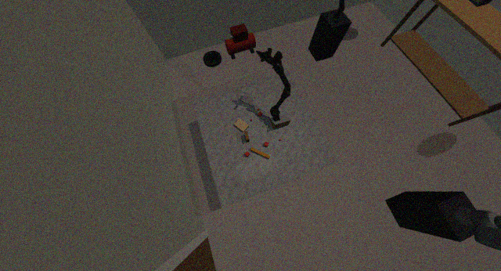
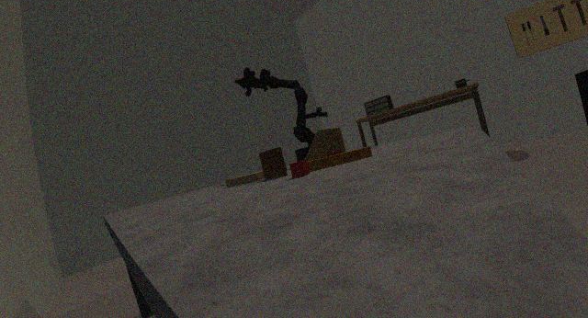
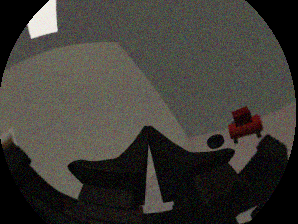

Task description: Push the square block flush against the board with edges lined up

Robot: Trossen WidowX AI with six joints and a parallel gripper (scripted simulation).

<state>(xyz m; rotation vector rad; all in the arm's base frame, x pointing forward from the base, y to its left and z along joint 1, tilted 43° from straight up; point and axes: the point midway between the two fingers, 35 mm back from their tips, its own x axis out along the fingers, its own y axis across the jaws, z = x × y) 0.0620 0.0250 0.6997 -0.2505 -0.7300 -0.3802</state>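
Right now the brown square block is 58 cm below my gripper tip, 55 cm to the left of it and 30 cm ahead of it. Also, from my gripper tip: tan board: 62 cm below, 38 cm to the left, 31 cm ahead; yellow bar: 76 cm to the left, 62 cm below, 22 cm ahead.
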